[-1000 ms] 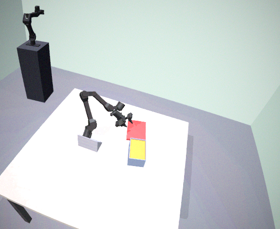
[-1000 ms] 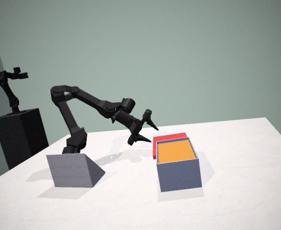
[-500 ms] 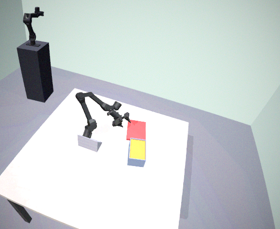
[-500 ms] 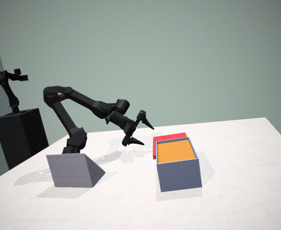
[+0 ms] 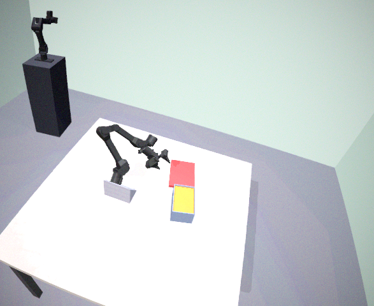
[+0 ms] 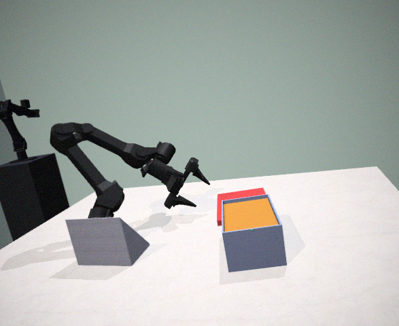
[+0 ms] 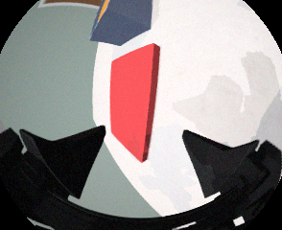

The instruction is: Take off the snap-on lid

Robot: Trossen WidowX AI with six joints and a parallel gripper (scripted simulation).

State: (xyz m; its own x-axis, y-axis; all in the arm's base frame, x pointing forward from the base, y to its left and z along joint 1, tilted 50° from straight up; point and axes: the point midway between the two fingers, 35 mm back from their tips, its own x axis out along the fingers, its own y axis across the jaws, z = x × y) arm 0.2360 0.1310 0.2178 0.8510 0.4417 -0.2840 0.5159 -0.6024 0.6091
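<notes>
Now: the red lid 13 cm ahead of my gripper tip, 5 cm below it and 1 cm to the left of it. Round my gripper tip: blue-grey storage box (27 cm to the right, 16 cm ahead, 1 cm below).
</notes>
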